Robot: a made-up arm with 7 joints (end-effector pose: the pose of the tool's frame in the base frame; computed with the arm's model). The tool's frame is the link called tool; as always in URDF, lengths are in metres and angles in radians.
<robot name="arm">
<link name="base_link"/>
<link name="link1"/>
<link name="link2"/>
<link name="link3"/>
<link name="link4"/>
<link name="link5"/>
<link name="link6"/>
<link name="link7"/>
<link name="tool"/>
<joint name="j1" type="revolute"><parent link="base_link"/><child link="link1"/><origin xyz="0.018 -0.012 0.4"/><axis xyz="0 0 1"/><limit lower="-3.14" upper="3.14"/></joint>
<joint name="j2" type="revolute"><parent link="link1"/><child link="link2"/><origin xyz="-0.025 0 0.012" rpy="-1.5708 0 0"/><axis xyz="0 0 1"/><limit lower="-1.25" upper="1.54"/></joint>
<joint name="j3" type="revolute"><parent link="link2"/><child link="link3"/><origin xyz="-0.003 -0.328 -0.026" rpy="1.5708 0 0"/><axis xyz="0 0 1"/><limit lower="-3.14" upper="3.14"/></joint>
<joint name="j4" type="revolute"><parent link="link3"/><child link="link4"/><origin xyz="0.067 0.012 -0.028" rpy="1.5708 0 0"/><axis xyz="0 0 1"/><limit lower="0.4" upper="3.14"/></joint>
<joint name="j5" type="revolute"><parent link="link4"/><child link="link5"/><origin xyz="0.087 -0.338 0.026" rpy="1.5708 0 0"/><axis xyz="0 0 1"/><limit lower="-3.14" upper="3.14"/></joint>
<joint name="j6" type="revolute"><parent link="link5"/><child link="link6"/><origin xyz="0.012 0.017 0.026" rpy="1.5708 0 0"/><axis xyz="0 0 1"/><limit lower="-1" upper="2.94"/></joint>
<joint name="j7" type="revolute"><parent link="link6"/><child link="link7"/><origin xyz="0.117 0.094 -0.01" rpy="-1.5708 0 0"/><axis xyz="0 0 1"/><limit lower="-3.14" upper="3.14"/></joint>
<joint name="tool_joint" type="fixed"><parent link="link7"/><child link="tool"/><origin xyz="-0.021 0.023 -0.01" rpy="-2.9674 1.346 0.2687"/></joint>
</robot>
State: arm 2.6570 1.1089 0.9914 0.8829 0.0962 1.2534 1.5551
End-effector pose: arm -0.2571 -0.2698 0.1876 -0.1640 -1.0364 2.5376
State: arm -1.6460 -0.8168 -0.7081 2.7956 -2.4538 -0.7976 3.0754
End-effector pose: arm -0.0533 0.2988 0.9791 1.4912 1.4840 -0.7695
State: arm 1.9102 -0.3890 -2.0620 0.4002 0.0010 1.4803 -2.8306
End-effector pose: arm 0.3137 -0.0294 0.1987 2.9028 -0.3655 0.7304
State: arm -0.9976 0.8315 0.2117 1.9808 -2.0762 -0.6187 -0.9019
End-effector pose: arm 0.4963 -0.3780 0.5037 0.3578 -0.9538 2.5505
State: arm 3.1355 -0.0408 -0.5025 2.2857 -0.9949 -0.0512 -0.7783
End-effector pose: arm -0.1861 0.0835 1.1694 -1.2214 1.0907 0.0244
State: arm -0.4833 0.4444 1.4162 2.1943 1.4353 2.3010 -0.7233
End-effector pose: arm 0.3330 0.2362 0.9206 2.7576 -0.0639 0.3821
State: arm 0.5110 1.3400 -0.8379 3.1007 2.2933 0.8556 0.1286
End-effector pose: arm 0.6989 0.3119 0.5615 1.2790 -1.1929 -1.2804
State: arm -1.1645 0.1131 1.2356 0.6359 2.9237 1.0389 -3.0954
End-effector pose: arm 0.4197 0.0325 0.3169 0.4559 -2.9447 -0.1524
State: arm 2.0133 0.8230 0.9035 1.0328 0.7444 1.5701 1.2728
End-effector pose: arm -0.4002 0.0360 0.2765 -0.7359 -0.3745 1.7299
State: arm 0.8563 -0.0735 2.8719 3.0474 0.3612 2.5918 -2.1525
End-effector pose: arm -0.1500 -0.1924 1.0587 -0.3597 -1.1668 0.0800
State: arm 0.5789 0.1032 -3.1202 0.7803 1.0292 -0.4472 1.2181
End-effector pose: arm -0.4241 -0.1866 0.5712 0.9963 -0.0625 0.4512
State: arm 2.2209 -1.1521 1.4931 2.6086 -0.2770 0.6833 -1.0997
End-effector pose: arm 0.3441 -0.7037 0.8034 -0.9511 0.1797 0.8522
